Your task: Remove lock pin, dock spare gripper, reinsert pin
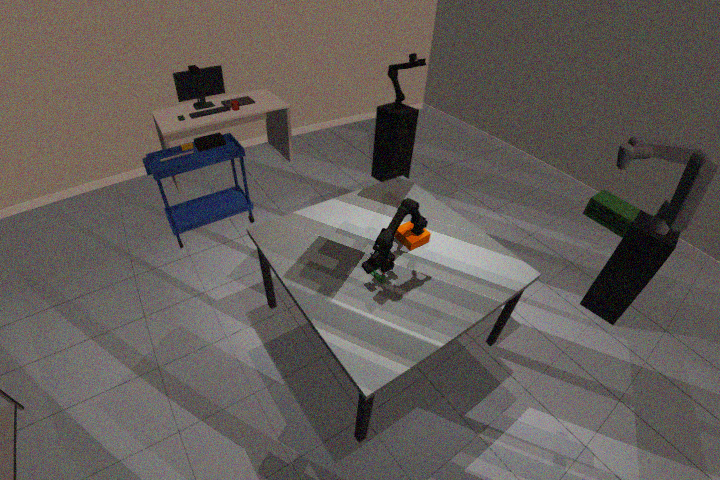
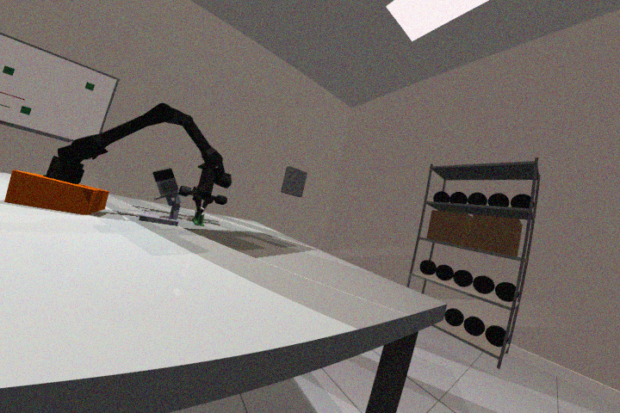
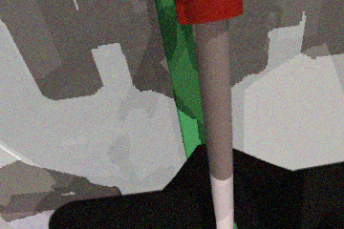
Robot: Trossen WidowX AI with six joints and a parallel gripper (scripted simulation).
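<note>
Right now my gripper tip is 1 cm to the right of the green bracket and 1 cm above it. The rest, counted from my gripper tip: spare gripper 14 cm behind, 9 cm to the right, 9 cm above; then grey mount 13 cm behind, 8 cm to the right, 2 cm above.
</note>
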